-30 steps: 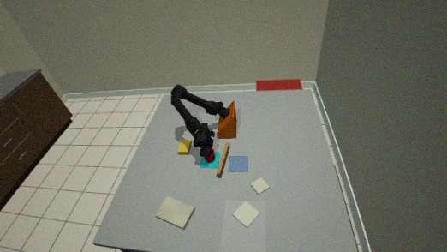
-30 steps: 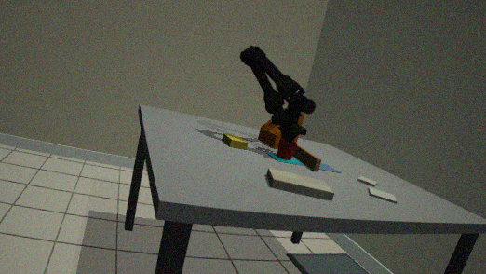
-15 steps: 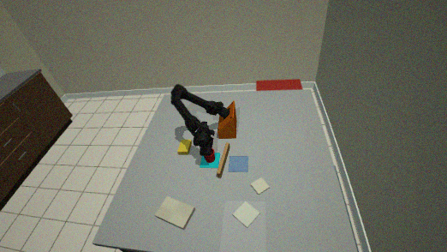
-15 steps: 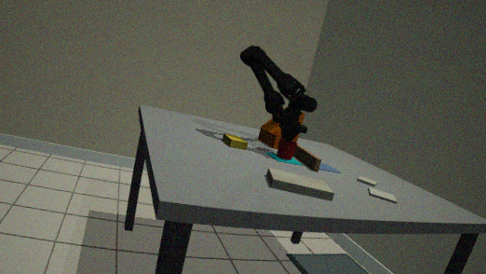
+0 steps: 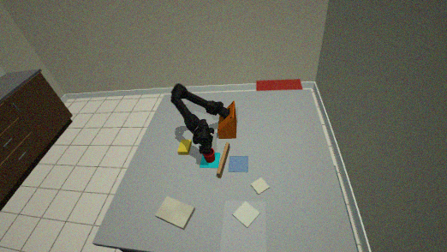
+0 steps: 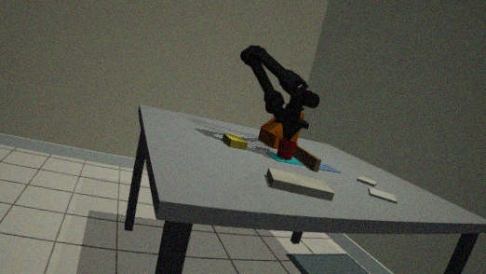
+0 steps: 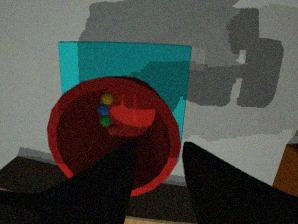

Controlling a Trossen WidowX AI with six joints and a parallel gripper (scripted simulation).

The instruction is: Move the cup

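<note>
My gripper tip is now 30 mm short of the red cup and 30 mm above it. From my gripper tip the other things lie so: green marble (60 mm below, 40 mm ahead); cyan pad (80 mm below, 30 mm ahead); wooden bar (90 mm to the left, 60 mm below, 50 mm ahead).
</note>
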